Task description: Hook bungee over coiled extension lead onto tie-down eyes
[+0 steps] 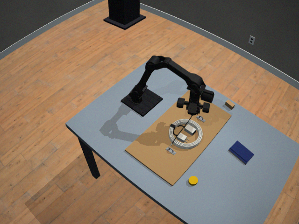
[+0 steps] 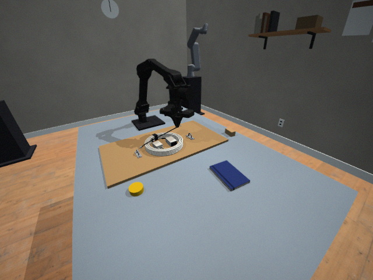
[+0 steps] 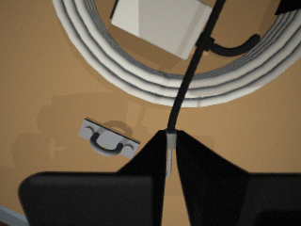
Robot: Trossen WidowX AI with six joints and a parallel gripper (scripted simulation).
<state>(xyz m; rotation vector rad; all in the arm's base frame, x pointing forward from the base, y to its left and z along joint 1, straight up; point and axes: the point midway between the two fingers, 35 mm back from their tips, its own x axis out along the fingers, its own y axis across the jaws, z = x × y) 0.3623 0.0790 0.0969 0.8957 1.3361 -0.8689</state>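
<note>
The extension lead coil is 100 mm to the right of my hand, 80 mm below it and 30 mm ahead of it. Also, from my hand: yellow disc: 320 mm to the right, 240 mm ahead, 100 mm below; small wooden block: 280 mm to the left, 130 mm ahead, 100 mm below.
</note>
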